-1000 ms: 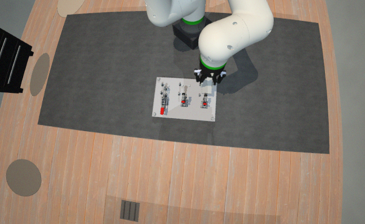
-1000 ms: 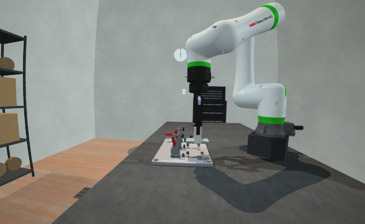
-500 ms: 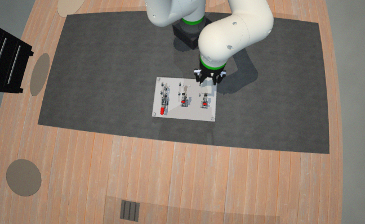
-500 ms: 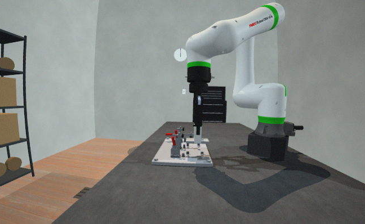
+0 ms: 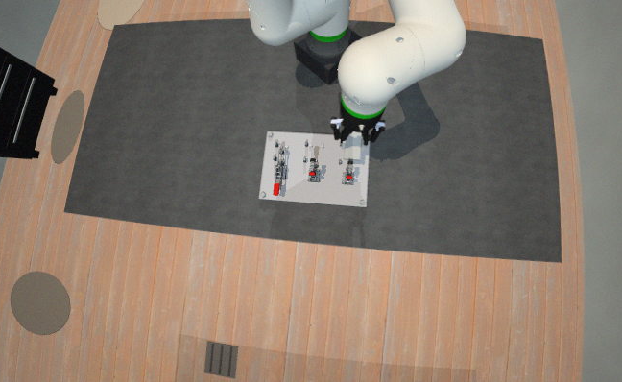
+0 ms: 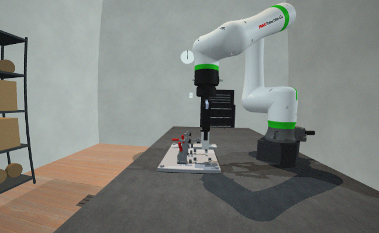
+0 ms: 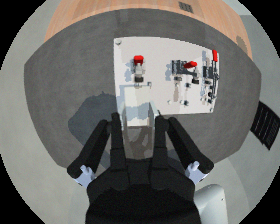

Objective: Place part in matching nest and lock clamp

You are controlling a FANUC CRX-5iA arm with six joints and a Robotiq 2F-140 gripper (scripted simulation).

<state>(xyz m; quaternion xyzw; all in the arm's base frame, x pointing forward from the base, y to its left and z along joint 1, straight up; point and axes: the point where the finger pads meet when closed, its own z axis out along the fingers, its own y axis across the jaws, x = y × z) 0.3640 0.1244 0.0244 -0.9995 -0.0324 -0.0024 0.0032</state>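
Right now my hand is 110 mm to the left of the fixture plate, 110 mm above it and 70 mm short of it. Round my hand: flat grey block (30 mm below).
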